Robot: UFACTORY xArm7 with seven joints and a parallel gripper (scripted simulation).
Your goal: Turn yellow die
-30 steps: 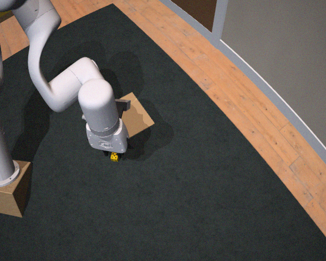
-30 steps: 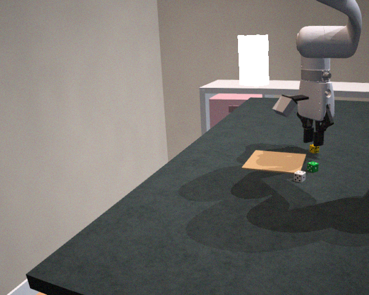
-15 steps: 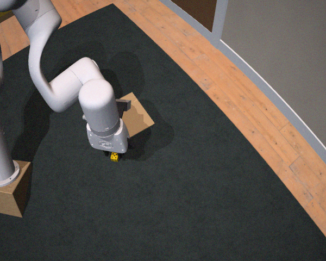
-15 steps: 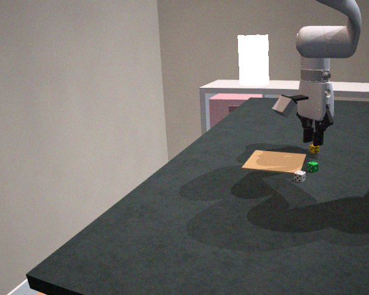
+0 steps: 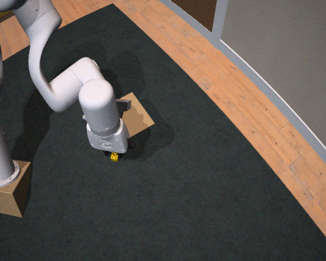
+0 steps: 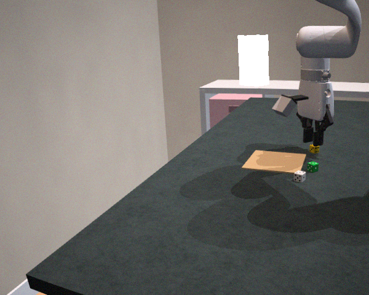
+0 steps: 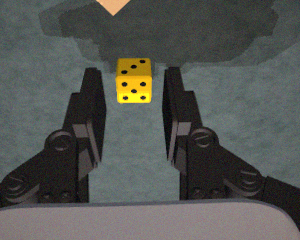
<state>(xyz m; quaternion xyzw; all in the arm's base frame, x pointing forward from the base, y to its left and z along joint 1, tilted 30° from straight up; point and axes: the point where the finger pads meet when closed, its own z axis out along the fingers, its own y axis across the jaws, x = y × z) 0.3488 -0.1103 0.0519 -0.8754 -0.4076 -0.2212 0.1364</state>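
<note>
My hand is 4 cm above the yellow die and 1 cm to the left of it. Also, from my hand: white die: 21 cm to the left, 4 cm below, 1 cm behind; then green die: 14 cm to the left, 4 cm below, 3 cm behind; then tan mat: 11 cm to the left, 7 cm ahead, 4 cm below.
</note>
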